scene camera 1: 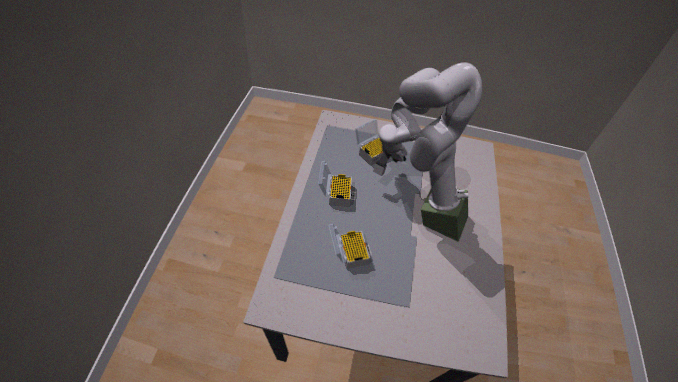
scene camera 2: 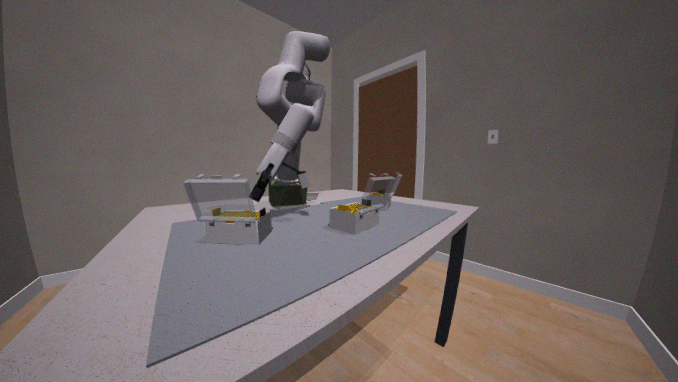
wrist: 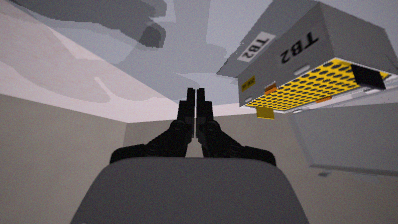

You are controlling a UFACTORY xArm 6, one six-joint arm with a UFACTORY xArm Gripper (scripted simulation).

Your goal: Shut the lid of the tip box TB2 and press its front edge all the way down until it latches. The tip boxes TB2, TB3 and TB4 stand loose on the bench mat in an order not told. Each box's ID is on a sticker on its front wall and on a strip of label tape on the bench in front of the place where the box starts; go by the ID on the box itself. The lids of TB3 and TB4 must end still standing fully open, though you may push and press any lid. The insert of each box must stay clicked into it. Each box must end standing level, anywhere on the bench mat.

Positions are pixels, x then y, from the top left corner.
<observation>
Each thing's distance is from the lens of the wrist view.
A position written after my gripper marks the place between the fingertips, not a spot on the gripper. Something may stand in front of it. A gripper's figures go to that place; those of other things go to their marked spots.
my gripper (wrist: 195,99): 0.14 m
yellow insert (wrist: 336,76): 0.18 m
</observation>
